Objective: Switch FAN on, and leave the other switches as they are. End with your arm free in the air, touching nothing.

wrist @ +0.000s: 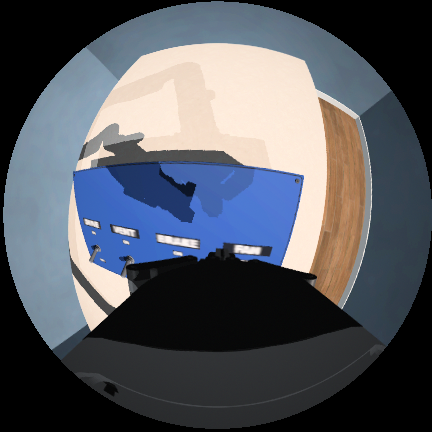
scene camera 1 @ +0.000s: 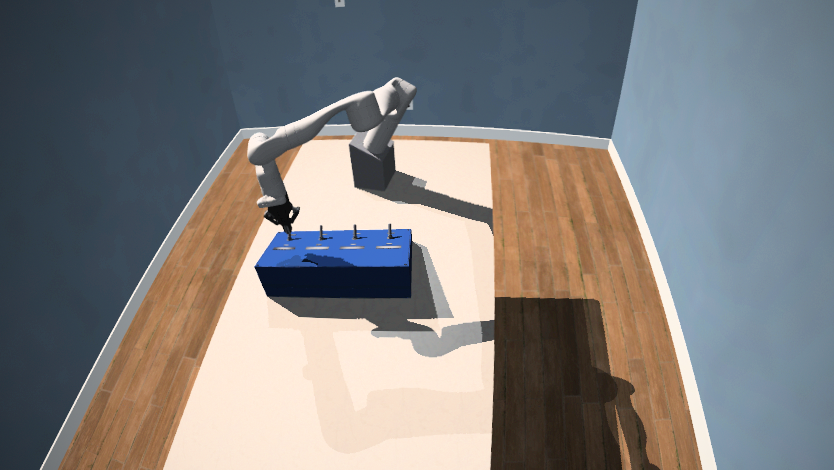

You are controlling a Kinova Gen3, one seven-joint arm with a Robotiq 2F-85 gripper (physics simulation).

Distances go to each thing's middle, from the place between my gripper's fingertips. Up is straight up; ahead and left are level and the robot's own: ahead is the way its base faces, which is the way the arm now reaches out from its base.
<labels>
My gripper is now 4 cm past the blue switch box (scene camera 1: 372,264), 13 cm to the right of it and 11 cm above it.
</labels>
